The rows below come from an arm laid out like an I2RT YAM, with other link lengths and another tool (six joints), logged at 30 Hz.
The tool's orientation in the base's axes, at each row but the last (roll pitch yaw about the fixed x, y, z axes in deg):
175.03 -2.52 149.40
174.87 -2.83 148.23
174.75 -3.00 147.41
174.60 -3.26 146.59
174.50 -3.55 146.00
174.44 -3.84 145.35
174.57 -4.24 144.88
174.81 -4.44 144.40
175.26 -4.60 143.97
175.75 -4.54 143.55
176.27 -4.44 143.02
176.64 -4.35 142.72
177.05 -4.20 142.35
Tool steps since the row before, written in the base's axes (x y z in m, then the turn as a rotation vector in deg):
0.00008 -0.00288 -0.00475 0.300 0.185 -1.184
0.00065 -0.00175 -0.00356 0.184 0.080 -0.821
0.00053 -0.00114 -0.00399 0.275 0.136 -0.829
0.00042 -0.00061 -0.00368 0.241 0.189 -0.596
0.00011 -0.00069 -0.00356 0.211 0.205 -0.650
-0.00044 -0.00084 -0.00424 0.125 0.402 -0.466
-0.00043 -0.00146 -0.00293 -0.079 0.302 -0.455
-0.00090 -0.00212 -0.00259 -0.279 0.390 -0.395
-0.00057 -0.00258 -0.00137 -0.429 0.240 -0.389
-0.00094 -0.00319 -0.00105 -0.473 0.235 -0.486
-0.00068 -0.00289 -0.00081 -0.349 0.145 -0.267
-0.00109 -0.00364 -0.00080 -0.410 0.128 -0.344
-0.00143 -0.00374 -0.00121 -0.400 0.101 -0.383
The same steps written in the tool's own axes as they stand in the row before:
-0.00174 -0.00283 0.00445 -0.216 0.209 1.198
-0.00165 -0.00145 0.00337 -0.155 0.091 0.826
-0.00127 -0.00103 0.00385 -0.202 0.187 0.840
-0.00089 -0.00062 0.00359 -0.131 0.234 0.614
-0.00070 -0.00085 0.00346 -0.100 0.225 0.670
-0.00040 -0.00135 0.00411 0.094 0.354 0.510
-0.00070 -0.00171 0.00274 0.204 0.156 0.488
-0.00070 -0.00247 0.00233 0.422 0.115 0.441
-0.00116 -0.00252 0.00108 0.455 -0.093 0.421
-0.00122 -0.00319 0.00072 0.480 -0.131 0.517
-0.00125 -0.00276 0.00054 0.344 -0.113 0.288
-0.00139 -0.00359 0.00049 0.377 -0.168 0.364
-0.00124 -0.00389 0.00092 0.349 -0.185 0.401

